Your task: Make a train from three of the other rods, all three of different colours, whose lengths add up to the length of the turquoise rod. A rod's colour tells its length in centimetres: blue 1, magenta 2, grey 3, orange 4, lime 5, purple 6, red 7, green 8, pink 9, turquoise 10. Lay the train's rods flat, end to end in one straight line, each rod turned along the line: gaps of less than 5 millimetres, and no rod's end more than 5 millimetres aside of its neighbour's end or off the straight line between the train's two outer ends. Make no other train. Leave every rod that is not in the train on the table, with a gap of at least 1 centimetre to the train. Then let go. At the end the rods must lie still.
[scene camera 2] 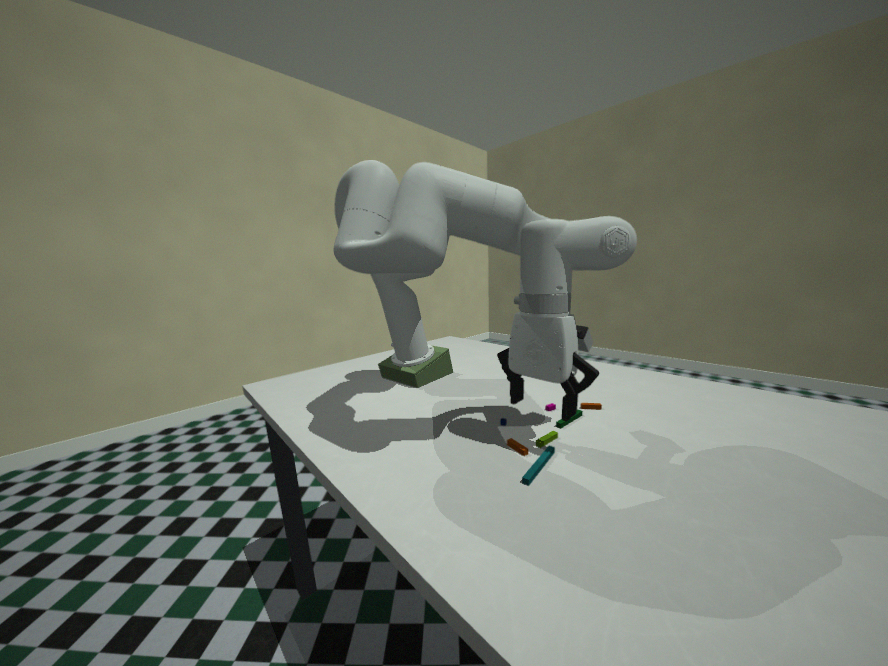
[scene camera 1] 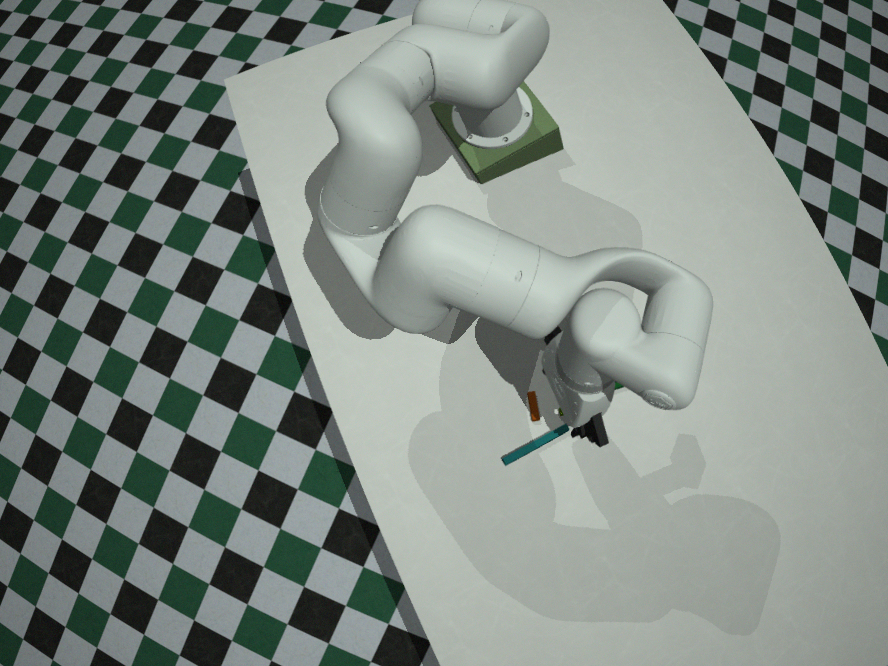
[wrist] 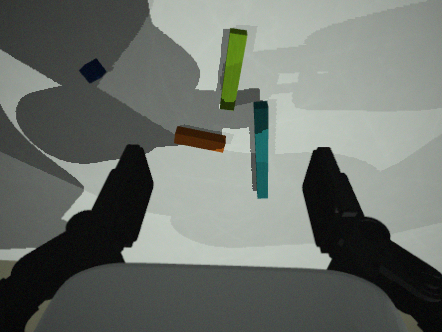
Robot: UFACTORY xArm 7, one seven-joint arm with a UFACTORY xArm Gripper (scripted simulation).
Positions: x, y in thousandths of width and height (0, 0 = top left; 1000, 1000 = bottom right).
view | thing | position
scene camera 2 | my gripper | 610, 615
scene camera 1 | my gripper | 639, 601
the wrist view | my gripper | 515, 498
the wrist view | lime rod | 537, 116
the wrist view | turquoise rod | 592, 333
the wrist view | orange rod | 417, 411
